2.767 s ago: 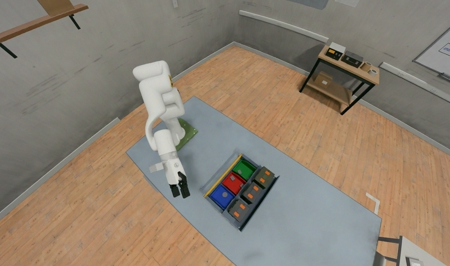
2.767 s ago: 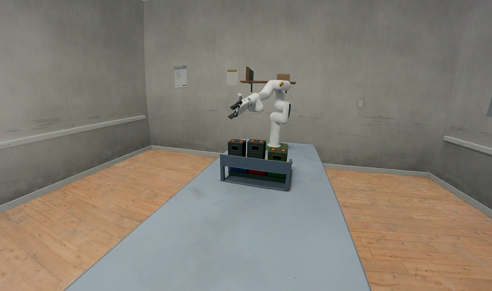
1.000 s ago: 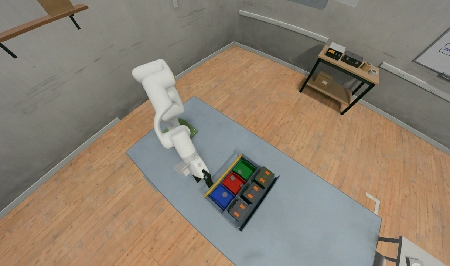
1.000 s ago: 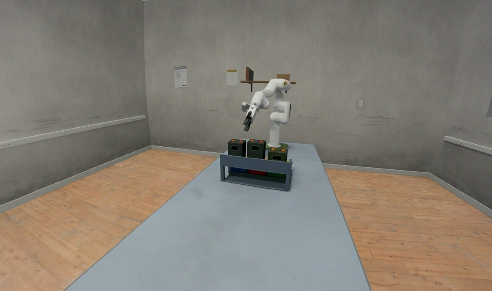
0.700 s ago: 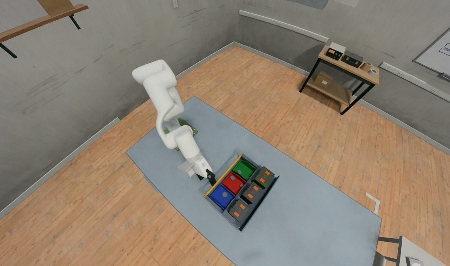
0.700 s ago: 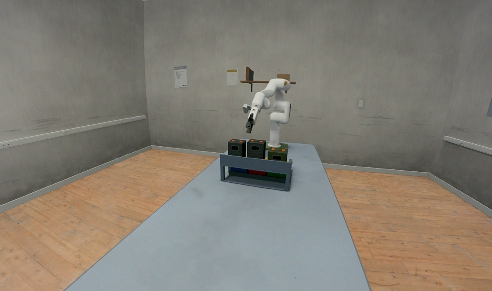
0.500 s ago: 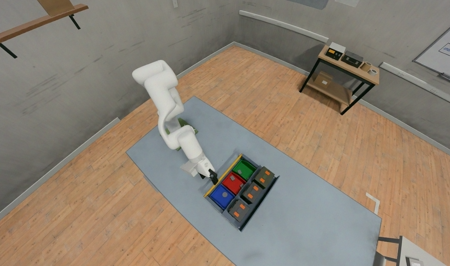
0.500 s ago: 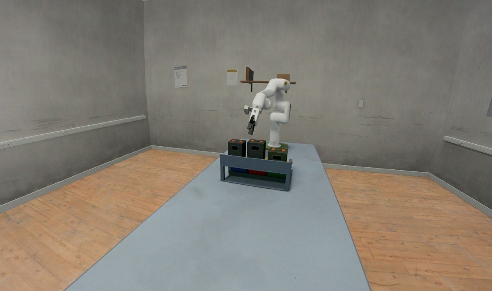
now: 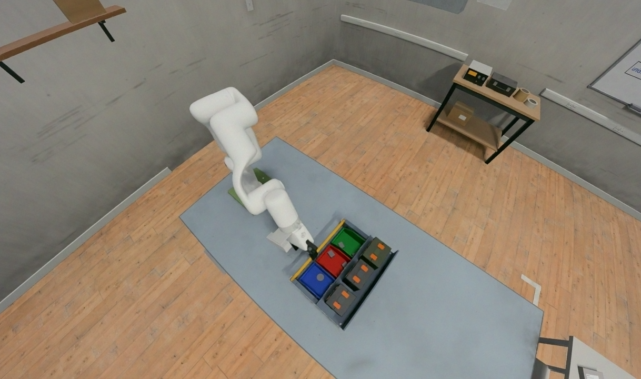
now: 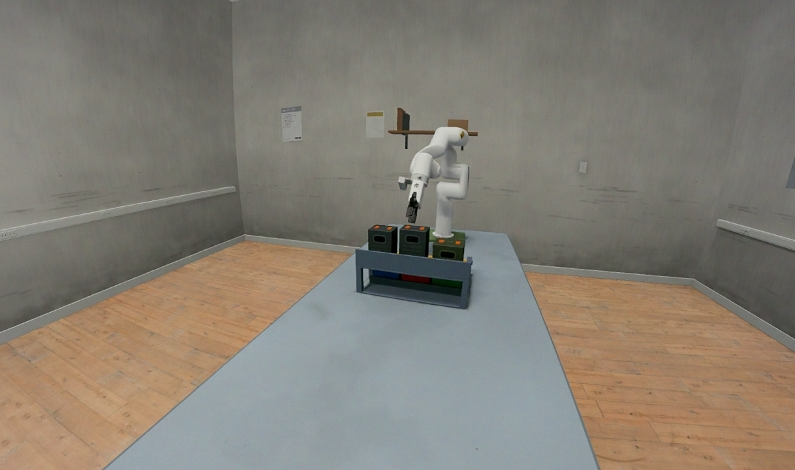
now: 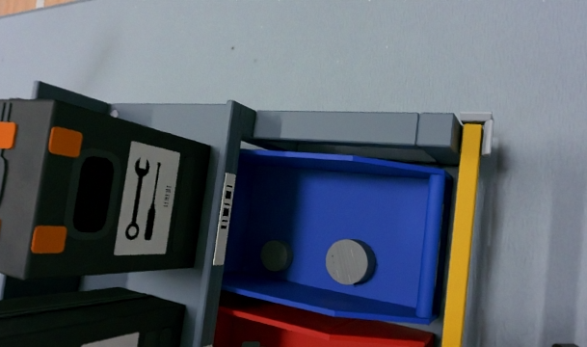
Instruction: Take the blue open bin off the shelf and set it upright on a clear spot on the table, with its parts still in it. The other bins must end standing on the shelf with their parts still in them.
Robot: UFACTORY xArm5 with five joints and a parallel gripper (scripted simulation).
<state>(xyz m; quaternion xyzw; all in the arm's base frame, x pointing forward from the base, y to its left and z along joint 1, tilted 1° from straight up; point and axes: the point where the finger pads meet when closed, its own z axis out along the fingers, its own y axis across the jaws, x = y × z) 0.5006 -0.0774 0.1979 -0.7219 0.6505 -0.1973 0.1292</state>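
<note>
Now: the yellow bar 16 cm below my hand, 7 cm to the left of it and 1 cm ahead of it. From my hand the other things lie so: grey shelf: 15 cm below, 14 cm ahead, 7 cm to the left; grey disc: 20 cm below, 9 cm ahead, 2 cm to the right; blue open bin: 17 cm below, 11 cm ahead, 4 cm to the right.
</note>
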